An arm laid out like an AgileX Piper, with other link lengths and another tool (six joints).
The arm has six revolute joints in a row. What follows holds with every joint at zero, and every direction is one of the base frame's.
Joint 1 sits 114.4 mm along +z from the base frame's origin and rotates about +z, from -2.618 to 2.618 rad.
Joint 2 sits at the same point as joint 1 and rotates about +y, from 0 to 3.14 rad.
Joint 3 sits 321.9 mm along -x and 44 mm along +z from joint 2 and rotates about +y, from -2.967 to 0 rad.
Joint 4 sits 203.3 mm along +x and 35.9 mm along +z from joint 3 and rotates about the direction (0.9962, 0, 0.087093), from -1.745 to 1.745 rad.
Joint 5 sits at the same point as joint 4 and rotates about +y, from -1.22 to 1.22 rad.
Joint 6 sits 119.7 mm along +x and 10.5 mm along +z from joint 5 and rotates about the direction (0.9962, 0, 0.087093), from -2.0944 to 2.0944 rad.
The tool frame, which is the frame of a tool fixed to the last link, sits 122.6 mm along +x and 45 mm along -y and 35.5 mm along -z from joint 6; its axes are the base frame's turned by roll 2.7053, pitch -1.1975 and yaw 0.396 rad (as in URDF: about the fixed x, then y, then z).
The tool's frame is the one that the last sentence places.
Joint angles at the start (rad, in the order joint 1, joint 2, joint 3, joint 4, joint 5, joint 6): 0.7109, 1.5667, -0.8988, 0.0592, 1.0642, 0.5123
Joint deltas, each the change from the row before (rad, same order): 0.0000, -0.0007, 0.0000, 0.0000, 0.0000, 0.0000; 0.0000, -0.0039, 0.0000, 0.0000, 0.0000, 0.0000; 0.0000, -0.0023, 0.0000, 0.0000, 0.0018, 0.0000; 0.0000, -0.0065, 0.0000, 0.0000, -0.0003, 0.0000; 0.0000, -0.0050, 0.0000, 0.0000, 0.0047, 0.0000; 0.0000, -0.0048, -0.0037, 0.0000, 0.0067, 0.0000; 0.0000, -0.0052, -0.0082, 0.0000, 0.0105, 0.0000; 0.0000, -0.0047, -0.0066, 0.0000, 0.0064, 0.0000; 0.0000, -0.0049, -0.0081, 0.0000, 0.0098, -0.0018; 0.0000, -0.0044, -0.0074, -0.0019, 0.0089, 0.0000; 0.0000, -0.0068, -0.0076, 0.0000, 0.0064, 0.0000; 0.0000, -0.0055, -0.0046, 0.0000, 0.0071, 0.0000; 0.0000, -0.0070, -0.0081, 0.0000, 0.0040, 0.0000; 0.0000, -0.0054, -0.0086, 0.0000, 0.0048, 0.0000; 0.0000, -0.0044, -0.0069, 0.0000, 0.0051, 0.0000; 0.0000, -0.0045, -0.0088, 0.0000, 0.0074, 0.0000
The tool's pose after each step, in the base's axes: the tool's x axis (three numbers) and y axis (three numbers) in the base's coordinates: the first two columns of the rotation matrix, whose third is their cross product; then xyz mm. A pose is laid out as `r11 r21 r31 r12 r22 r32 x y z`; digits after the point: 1 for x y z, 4 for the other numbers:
0.8217 0.2852 -0.4934 0.3168 -0.9483 -0.0205 111.1 92.4 104.4
0.8232 0.2864 -0.4903 0.3168 -0.9482 -0.0220 111.2 92.5 105.0
0.8233 0.2867 -0.4899 0.3169 -0.9482 -0.0223 110.9 92.2 105.5
0.8258 0.2888 -0.4844 0.3170 -0.9481 -0.0248 110.9 92.3 106.4
0.8258 0.2892 -0.4842 0.3173 -0.9480 -0.0251 110.1 91.6 107.5
0.8263 0.2901 -0.4827 0.3176 -0.9479 -0.0260 109.9 91.4 109.1
0.8271 0.2916 -0.4805 0.3182 -0.9476 -0.0274 110.0 91.6 111.5
0.8288 0.2934 -0.4765 0.3186 -0.9474 -0.0294 110.5 92.0 113.4
0.8291 0.2965 -0.4739 0.3208 -0.9466 -0.0310 110.8 92.2 115.7
0.8302 0.2981 -0.4711 0.3222 -0.9462 -0.0308 111.3 92.0 117.9
0.8329 0.3008 -0.4645 0.3227 -0.9459 -0.0339 111.9 92.6 120.2
0.8338 0.3021 -0.4621 0.3231 -0.9457 -0.0352 111.7 92.5 122.1
0.8376 0.3056 -0.4529 0.3236 -0.9454 -0.0394 112.9 93.5 124.3
0.8406 0.3086 -0.4452 0.3242 -0.9450 -0.0430 114.0 94.5 126.5
0.8425 0.3106 -0.4400 0.3246 -0.9448 -0.0454 114.7 95.0 128.4
0.8443 0.3127 -0.4351 0.3252 -0.9444 -0.0477 115.3 95.6 130.7

